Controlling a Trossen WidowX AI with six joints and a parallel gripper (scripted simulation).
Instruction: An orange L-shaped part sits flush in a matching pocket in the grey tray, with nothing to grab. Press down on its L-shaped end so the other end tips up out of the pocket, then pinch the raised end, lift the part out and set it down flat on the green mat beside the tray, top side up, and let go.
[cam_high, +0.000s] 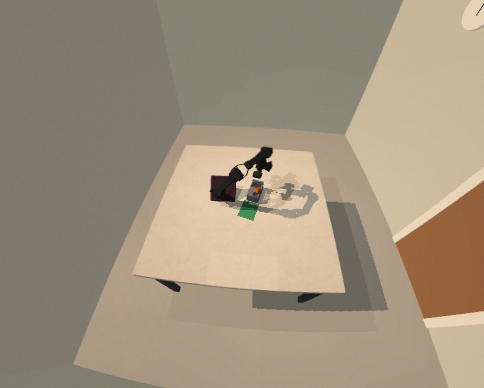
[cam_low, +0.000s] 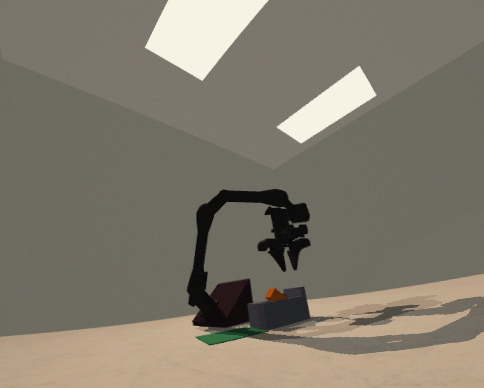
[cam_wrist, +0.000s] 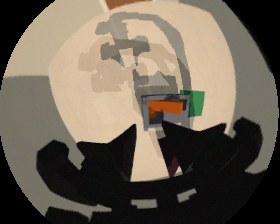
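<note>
The orange L-shaped part is 2 cm behind my gripper tip, 4 cm to the right of it and 10 cm below it. Round my gripper tip: green mat 7 cm behind, 21 cm to the right, 16 cm below.
</note>
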